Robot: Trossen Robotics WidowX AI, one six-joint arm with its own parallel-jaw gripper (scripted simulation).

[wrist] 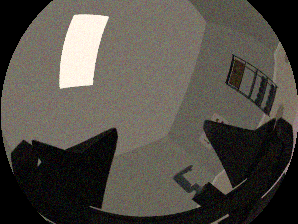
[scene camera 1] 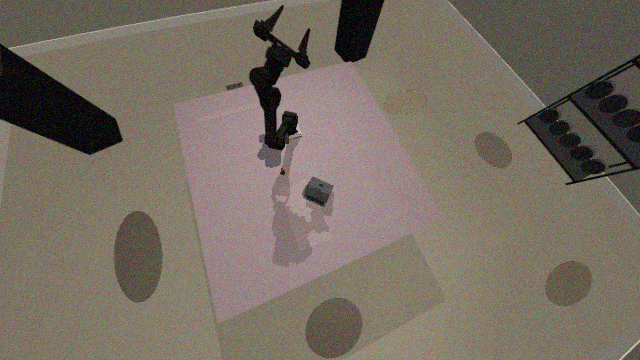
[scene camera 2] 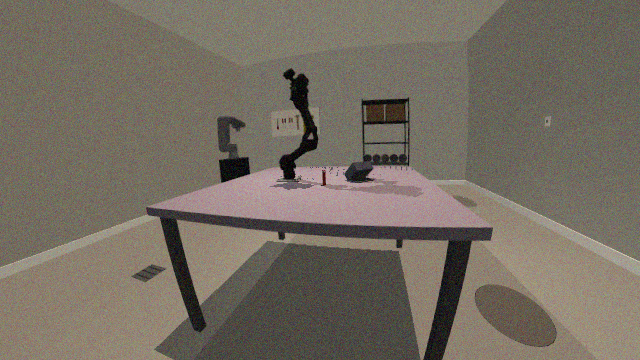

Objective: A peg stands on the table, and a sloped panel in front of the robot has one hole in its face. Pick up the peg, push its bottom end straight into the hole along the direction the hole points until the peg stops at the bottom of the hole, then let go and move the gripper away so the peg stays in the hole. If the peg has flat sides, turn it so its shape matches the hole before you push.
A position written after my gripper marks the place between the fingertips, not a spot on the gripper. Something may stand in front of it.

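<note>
Nothing is held by my gripper [scene camera 1: 297, 17], and it is open. I can also see my gripper in the wrist view [wrist: 162, 129].
</note>
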